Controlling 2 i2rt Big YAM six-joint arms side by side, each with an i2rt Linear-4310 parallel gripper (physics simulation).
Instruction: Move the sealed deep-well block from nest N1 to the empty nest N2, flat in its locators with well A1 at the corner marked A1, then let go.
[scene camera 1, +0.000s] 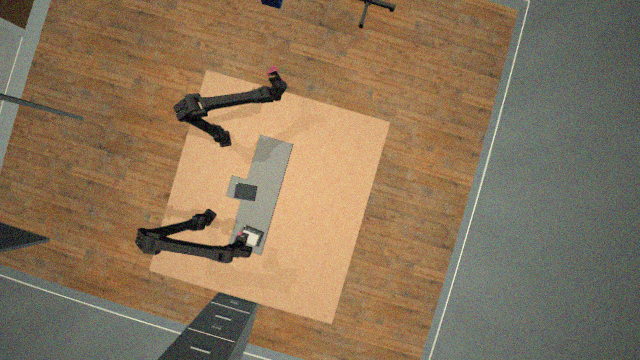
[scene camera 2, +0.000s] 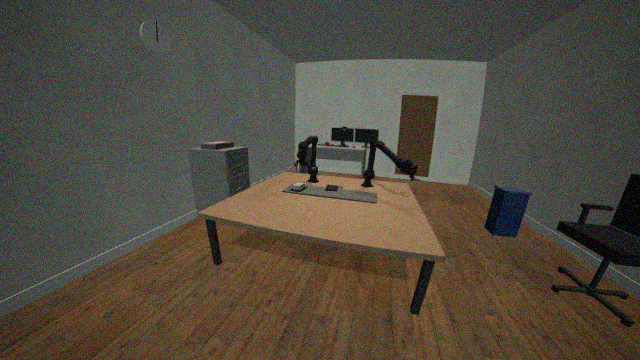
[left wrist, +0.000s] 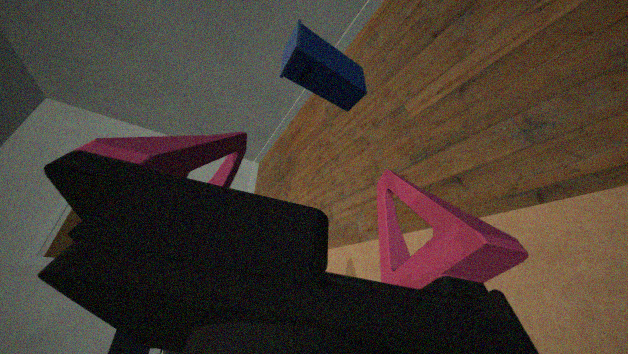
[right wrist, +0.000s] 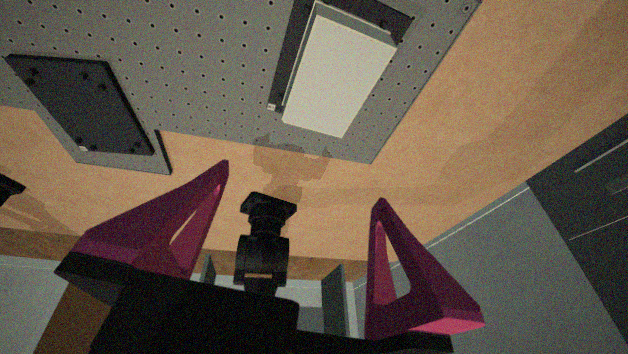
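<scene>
The sealed deep-well block, with its pale top, sits in a dark nest at one end of the perforated plate. The empty nest is a flat dark plate with small locators at its corners. Each nest has a small white tag at one corner; its lettering is too small to read. My right gripper is open and empty, above and beside the block, not touching it. My left gripper is open and empty, out past the table's edge, far from both nests.
The grey perforated plate lies on the wooden table. A drawer cabinet stands beside the table. A blue bin and a chair stand on the floor.
</scene>
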